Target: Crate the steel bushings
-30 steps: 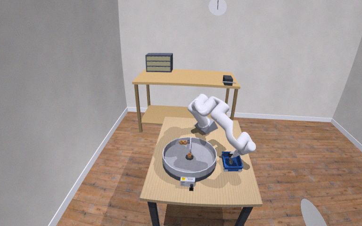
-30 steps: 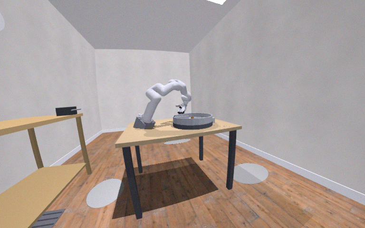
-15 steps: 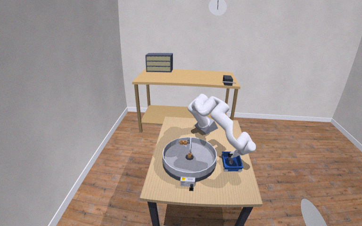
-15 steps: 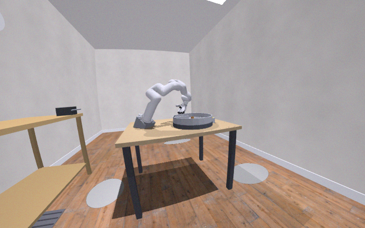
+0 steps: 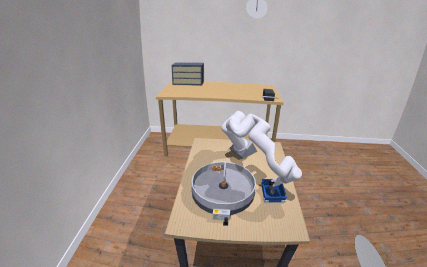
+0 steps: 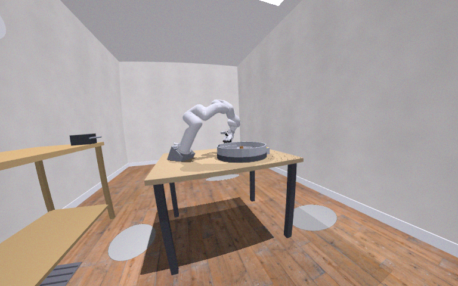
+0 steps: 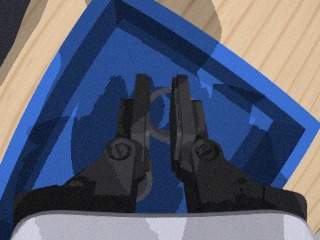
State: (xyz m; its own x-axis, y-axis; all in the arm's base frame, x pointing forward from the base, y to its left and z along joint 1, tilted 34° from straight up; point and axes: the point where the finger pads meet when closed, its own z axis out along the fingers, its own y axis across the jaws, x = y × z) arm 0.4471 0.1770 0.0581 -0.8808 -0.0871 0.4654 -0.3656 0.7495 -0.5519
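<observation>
Now: hand 40 mm short of the blue crate and 30 mm above it. The rest, counted from my hand: grey round turning table: 340 mm to the right, 20 mm behind, 10 mm below.
</observation>
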